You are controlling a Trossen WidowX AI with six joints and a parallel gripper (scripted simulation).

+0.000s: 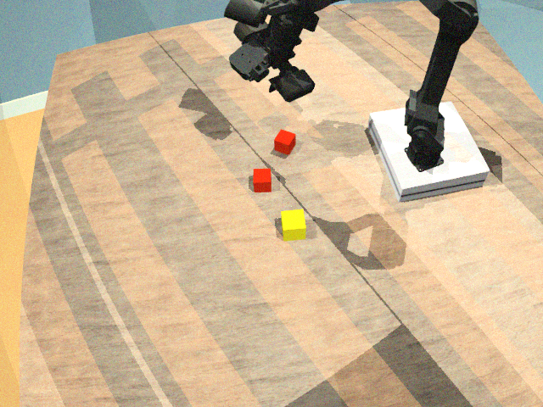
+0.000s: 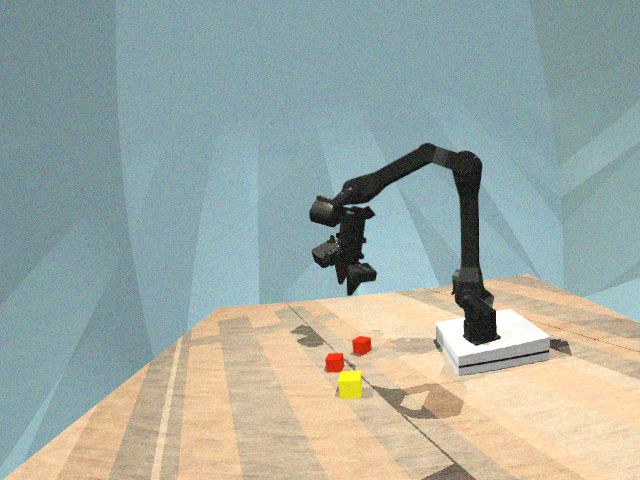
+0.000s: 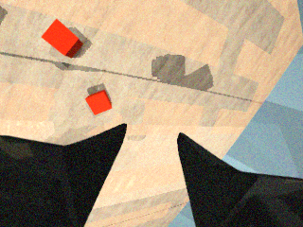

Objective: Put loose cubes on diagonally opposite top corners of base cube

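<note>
Now: gripper tip 25 cm to the right of the yellow base cube, 13 cm above it and 4 cm short of it.
</note>
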